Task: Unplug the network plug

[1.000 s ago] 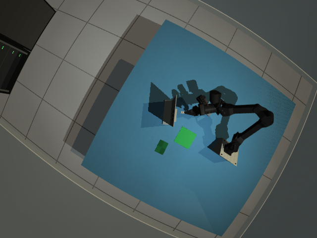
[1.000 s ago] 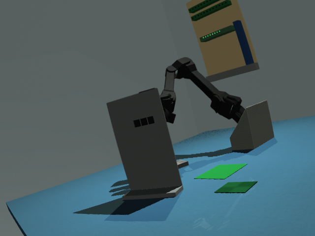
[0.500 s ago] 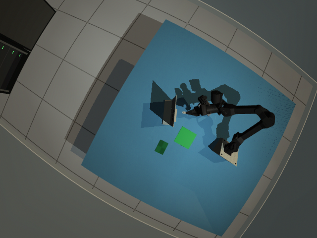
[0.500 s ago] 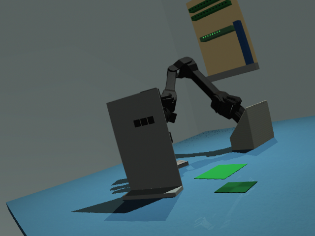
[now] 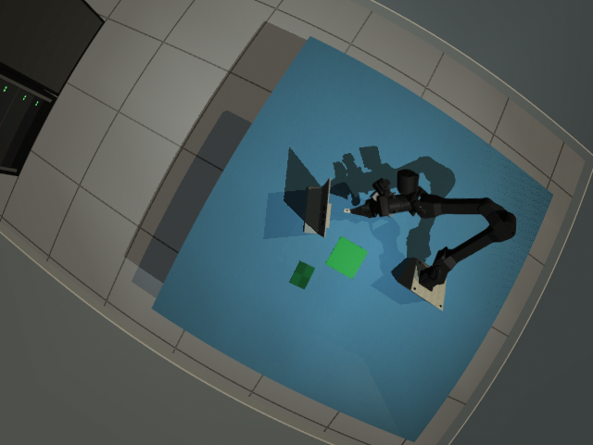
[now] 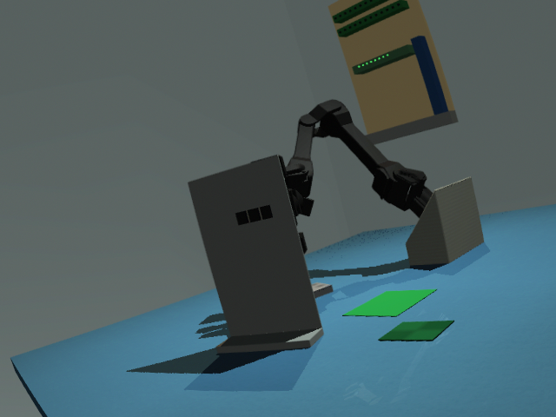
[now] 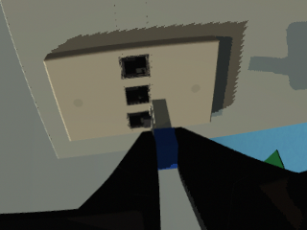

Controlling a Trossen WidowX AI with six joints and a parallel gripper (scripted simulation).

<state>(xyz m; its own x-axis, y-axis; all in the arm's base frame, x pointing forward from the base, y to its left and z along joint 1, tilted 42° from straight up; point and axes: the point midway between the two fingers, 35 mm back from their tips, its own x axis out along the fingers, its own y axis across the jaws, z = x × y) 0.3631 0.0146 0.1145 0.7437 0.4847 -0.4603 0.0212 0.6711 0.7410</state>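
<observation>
The bright green square is 200 mm below my gripper tip, 130 mm to the left of it and 110 mm behind it. From my gripper tip the other things lie so: grey plate 190 mm below, 130 mm to the right, 120 mm behind; then upright panel 70 mm below, 70 mm ahead, 50 mm to the left; then network plug 10 mm ahead.
</observation>
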